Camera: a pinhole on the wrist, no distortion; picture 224 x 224 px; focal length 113.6 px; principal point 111.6 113.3 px. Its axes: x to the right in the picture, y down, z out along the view. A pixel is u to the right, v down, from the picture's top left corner.
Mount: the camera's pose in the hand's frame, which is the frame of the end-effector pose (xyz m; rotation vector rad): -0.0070 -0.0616 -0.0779 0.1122 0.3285 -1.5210
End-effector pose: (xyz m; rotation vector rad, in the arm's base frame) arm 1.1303 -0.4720 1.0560 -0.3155 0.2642 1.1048
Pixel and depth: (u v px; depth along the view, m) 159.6 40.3 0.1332
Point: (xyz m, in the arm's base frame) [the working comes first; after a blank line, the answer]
In the camera's frame: 0.0563 -0.0856 0.1332

1.2436 -0.5798 1.1414
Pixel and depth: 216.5 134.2 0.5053
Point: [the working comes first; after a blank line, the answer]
In the camera's frame: 0.4666 0.0930 0.5053

1.7947 -0.5039 1.3126
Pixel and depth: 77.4 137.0 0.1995
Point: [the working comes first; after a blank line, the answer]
In the camera's frame: -0.0601 0.0416 0.1995

1.2140 -0.3980 1.1543
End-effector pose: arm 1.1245 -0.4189 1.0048 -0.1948 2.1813 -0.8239
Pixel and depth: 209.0 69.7 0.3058
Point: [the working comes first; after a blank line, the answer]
In the camera's frame: 0.2622 -0.1174 0.3058

1.2388 -0.7808 1.2255
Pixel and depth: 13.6 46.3 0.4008
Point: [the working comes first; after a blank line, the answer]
In the camera's frame: -0.3458 -0.2364 0.4008

1.5824 -0.4455 0.8227
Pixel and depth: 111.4 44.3 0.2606
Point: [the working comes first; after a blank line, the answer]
In the camera's frame: -0.0005 -0.1583 0.2606

1.3314 -0.5749 1.0781
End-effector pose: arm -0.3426 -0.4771 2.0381 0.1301 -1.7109 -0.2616
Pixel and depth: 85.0 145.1 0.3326
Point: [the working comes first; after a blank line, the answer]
In the camera's frame: -0.0779 0.0931 0.3326

-0.6122 -0.5541 2.1114
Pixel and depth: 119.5 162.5 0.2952
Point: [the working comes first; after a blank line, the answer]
In the camera's frame: 0.0205 0.1279 0.2952

-0.5555 -0.6475 2.1298
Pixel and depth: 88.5 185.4 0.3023
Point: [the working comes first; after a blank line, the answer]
In the camera's frame: -0.0615 0.1919 0.3023

-0.5814 -0.5826 2.2072
